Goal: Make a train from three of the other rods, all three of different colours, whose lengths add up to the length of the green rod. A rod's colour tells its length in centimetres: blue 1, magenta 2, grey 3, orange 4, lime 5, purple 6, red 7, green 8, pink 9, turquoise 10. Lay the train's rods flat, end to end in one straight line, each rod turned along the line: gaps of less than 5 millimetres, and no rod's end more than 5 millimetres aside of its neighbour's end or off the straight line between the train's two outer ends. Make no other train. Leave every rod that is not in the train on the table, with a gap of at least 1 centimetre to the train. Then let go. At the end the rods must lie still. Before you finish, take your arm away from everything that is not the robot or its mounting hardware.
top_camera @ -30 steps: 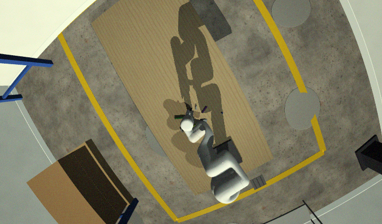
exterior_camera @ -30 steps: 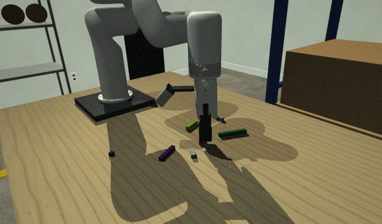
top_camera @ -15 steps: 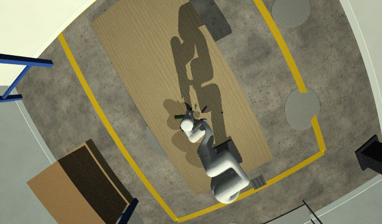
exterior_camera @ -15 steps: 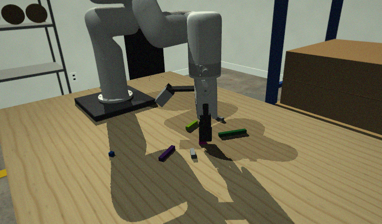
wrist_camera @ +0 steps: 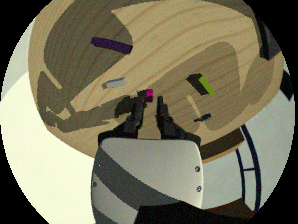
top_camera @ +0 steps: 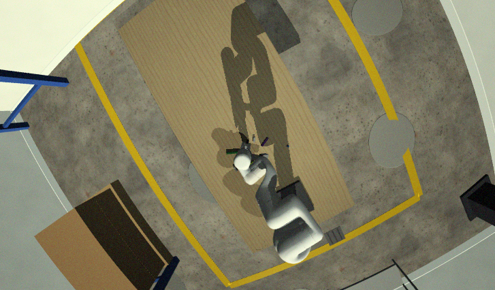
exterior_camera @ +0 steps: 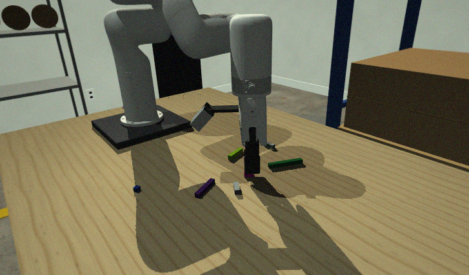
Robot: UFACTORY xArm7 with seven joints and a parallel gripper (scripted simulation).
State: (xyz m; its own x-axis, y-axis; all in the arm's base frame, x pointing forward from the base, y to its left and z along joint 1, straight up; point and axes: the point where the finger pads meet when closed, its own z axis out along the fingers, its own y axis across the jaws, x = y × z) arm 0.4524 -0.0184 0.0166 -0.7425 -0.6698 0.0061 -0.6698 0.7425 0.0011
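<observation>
Right now my hand is 3 cm above the magenta rod and 1 cm to the left of it. Also, from my hand: lime rod: 9 cm behind, 5 cm to the left, 3 cm below; purple rod: 10 cm to the right, 4 cm behind, 3 cm below; green rod: 8 cm to the left, 3 cm below, 3 cm ahead.
</observation>
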